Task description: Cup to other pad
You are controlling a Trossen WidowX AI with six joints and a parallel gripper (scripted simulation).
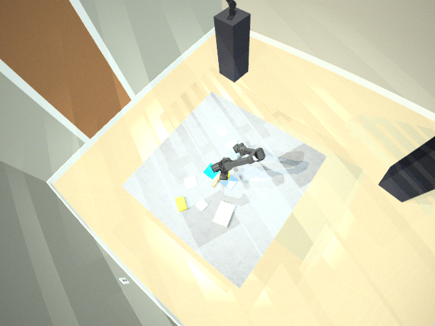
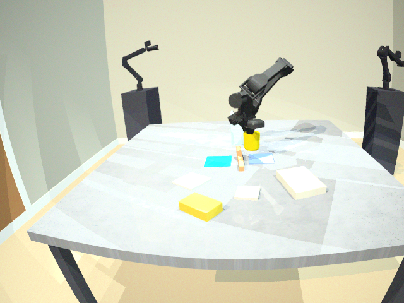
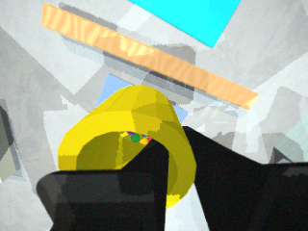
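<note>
The cyan pad lies 12 cm to the right of my gripper tip, 9 cm below it and 5 cm ahead of it. The rest, counted from my gripper tip: yellow cup: 2 cm to the left, 2 cm ahead; then white slab: 25 cm ahead, 21 cm to the left, 7 cm below; then wooden bar: 8 cm below, 3 cm to the right, 3 cm ahead.
</note>
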